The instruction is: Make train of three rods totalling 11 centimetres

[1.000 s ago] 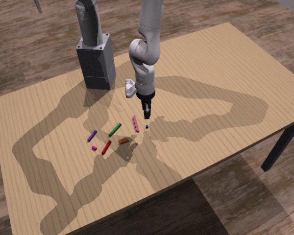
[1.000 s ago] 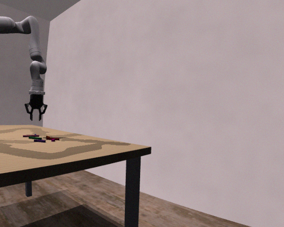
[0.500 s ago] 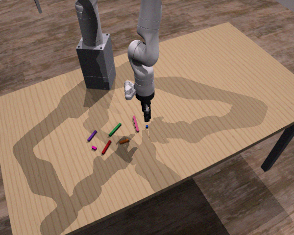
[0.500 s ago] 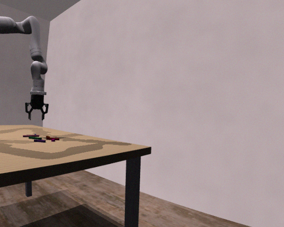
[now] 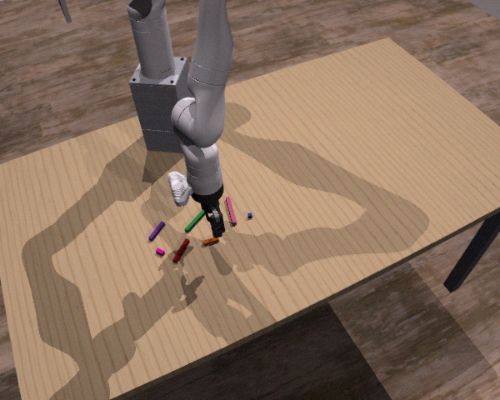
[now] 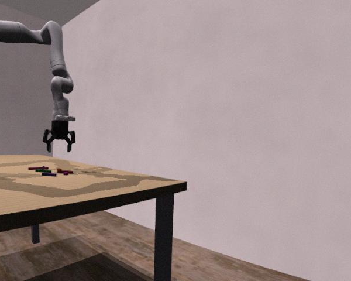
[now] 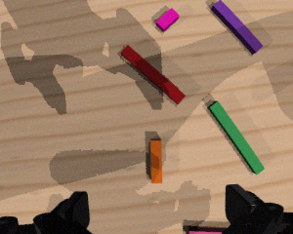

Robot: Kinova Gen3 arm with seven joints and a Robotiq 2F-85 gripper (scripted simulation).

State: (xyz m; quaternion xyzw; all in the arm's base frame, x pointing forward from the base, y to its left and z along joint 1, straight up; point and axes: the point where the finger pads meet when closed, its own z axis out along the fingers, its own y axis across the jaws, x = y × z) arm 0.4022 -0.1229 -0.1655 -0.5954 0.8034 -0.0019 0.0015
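My gripper is now 9 cm above the orange rod and 1 cm to the left of it. From my hand the other things lie so: red rod 9 cm to the right, 9 cm below, 3 cm behind; then pink rod 9 cm to the left, 9 cm below, 5 cm behind; then green rod 9 cm below, 8 cm behind.
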